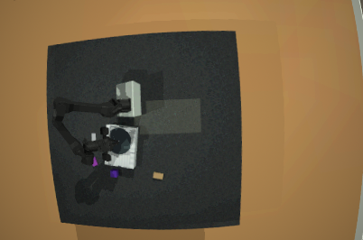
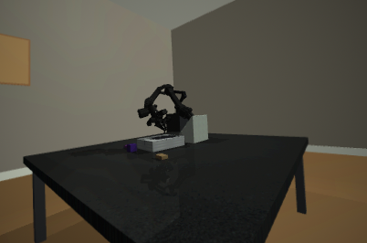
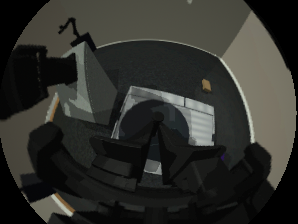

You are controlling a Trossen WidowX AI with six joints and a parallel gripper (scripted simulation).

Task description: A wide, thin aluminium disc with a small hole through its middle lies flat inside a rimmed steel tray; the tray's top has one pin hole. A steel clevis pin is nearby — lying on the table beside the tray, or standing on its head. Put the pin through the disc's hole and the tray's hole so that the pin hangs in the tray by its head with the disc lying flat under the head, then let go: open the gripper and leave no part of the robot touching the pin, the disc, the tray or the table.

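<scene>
Now: gripper tip 10 mm to the left of the steel clevis pin. The rest, counted from my gripper tip: rimmed steel tray (60 mm below, 40 mm ahead, 10 mm to the right); purple cube (210 mm ahead, 80 mm to the right, 80 mm below); grey aluminium disc (50 mm below, 10 mm to the right).
</scene>
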